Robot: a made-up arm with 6 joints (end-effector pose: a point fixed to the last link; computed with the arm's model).
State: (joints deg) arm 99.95 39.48 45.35 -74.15 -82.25 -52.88
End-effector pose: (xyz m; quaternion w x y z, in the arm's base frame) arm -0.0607 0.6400 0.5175 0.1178 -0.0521 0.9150 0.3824
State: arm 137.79 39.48 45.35 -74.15 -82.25 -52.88
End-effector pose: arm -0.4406 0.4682 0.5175 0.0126 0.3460 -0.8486 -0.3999
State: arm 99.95 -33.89 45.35 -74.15 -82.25 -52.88
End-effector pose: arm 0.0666 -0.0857 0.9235 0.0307 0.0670 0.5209 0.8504
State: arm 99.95 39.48 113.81 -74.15 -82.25 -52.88
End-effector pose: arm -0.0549 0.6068 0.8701 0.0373 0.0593 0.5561 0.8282
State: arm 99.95 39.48 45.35 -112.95 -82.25 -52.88
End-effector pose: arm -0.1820 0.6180 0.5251 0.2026 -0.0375 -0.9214 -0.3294
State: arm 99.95 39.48 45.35 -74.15 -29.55 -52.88
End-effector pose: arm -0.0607 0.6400 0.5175 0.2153 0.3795 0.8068 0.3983
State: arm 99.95 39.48 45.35 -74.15 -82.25 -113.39
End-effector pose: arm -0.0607 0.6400 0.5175 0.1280 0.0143 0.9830 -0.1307
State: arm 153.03 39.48 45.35 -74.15 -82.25 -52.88
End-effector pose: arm -0.5482 0.3359 0.5175 0.0655 0.4555 -0.7953 -0.3947
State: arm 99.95 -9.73 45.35 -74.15 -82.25 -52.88
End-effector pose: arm 0.0158 0.2038 0.9017 0.0626 0.0284 0.6835 0.7267
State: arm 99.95 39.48 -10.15 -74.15 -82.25 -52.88
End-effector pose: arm -0.0185 0.3992 0.3558 0.1539 -0.1309 0.9756 -0.0854
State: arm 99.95 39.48 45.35 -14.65 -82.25 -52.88
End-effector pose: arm 0.0688 0.6491 0.6487 0.5710 -0.1747 0.7071 0.3787
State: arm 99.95 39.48 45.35 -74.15 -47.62 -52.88
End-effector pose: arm -0.0607 0.6400 0.5175 0.1860 0.2361 0.8647 0.4024
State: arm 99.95 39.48 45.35 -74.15 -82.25 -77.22
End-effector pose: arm -0.0607 0.6400 0.5175 0.1261 -0.0261 0.9750 0.1809
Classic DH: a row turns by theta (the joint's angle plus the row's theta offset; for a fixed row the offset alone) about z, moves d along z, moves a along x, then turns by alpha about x. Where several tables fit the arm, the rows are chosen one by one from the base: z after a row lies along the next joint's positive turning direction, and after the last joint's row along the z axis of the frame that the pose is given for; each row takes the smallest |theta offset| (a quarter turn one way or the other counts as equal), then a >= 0, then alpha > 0; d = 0 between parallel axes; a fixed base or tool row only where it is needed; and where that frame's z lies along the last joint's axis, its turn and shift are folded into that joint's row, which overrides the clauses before.
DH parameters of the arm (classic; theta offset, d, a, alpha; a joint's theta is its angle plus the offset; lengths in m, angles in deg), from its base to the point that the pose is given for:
joint 1: 0 0.226 0 -90
joint 2: -90 0 0.574 180
joint 3: 0 0 0 -90
joint 4: 0 -0.259 0 90
joint 5: 0 0.186 0 -90
joint 6: 90 0 0 90
tool (fixed): -90 0 0 0

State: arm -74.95 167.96 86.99 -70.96 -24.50 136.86
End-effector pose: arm -0.0620 -0.0029 -0.6188 0.8265 0.0856 0.5563 -0.0014
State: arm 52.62 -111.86 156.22 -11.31 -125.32 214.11
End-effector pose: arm -0.2059 -0.5699 -0.2454 0.2315 -0.3821 0.1498 -0.8820
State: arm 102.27 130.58 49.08 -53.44 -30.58 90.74
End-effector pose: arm 0.0389 0.3426 -0.4256 0.0965 -0.5562 0.3585 0.7435
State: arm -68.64 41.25 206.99 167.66 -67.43 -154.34
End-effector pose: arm 0.2121 -0.0434 0.6828 0.4120 0.3607 0.8252 -0.1382
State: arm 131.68 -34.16 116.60 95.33 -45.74 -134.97
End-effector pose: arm 0.4119 -0.4886 0.6659 0.1707 -0.9749 -0.0222 -0.1412
